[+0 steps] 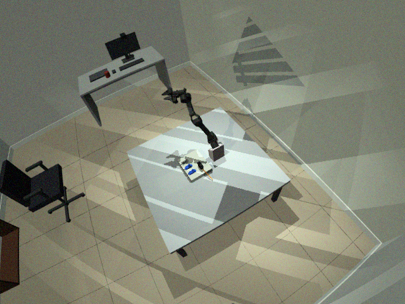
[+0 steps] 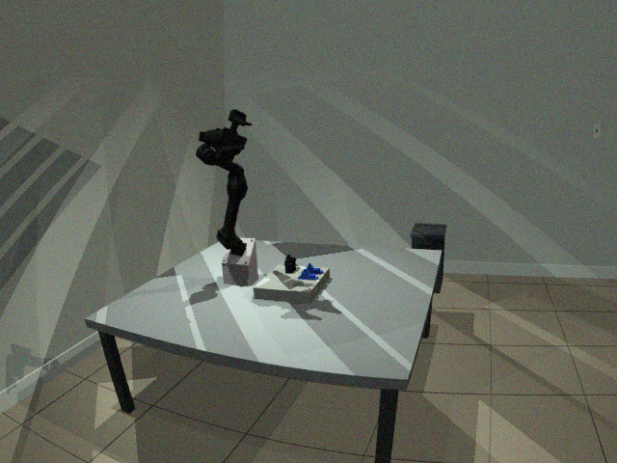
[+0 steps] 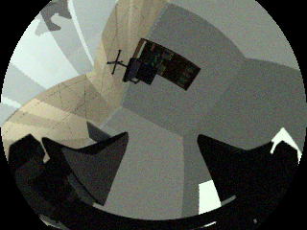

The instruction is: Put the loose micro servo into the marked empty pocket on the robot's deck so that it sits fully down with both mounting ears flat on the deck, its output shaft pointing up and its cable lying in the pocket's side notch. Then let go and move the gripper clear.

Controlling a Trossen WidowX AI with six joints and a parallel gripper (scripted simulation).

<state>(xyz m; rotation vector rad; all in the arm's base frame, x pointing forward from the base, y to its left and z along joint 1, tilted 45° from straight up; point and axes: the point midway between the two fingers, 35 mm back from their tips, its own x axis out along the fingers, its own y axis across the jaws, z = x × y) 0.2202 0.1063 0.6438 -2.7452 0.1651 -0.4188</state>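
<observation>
Now: the white deck 80 mm behind my gripper tip, 380 mm to the left of it and 640 mm below it.
</observation>
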